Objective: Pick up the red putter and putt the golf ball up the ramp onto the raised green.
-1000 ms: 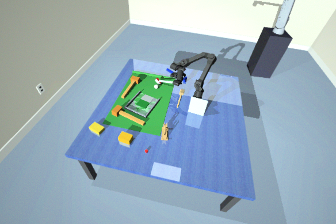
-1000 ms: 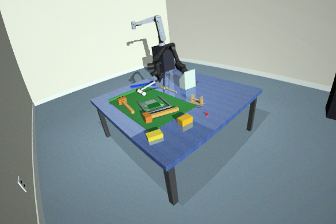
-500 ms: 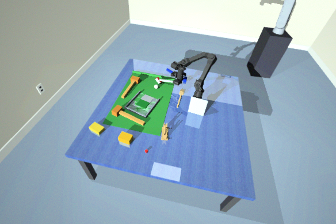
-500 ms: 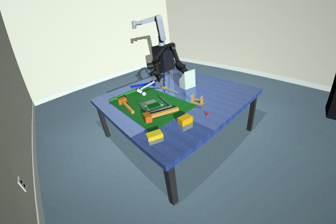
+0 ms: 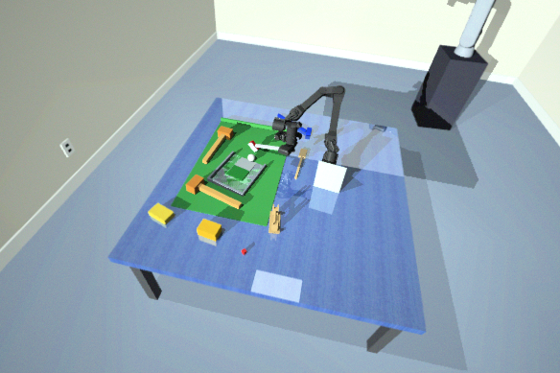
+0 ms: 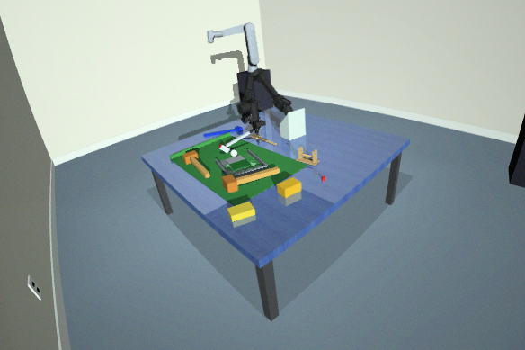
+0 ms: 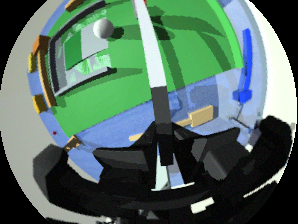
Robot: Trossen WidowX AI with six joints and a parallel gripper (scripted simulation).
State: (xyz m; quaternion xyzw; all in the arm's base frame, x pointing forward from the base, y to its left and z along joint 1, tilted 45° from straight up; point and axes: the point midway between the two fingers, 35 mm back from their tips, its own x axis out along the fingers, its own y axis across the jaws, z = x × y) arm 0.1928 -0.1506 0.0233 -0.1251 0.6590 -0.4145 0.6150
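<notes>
Right now my gripper tip is 11 cm short of the red putter and 4 cm to the left of it. The rest, counted from my gripper tip: green mat: 27 cm ahead, 5 cm to the left, 7 cm below; then wooden rack: 3 cm ahead, 41 cm to the left, 4 cm below; then white golf ball: 21 cm ahead, 2 cm to the left, 5 cm below.
</notes>
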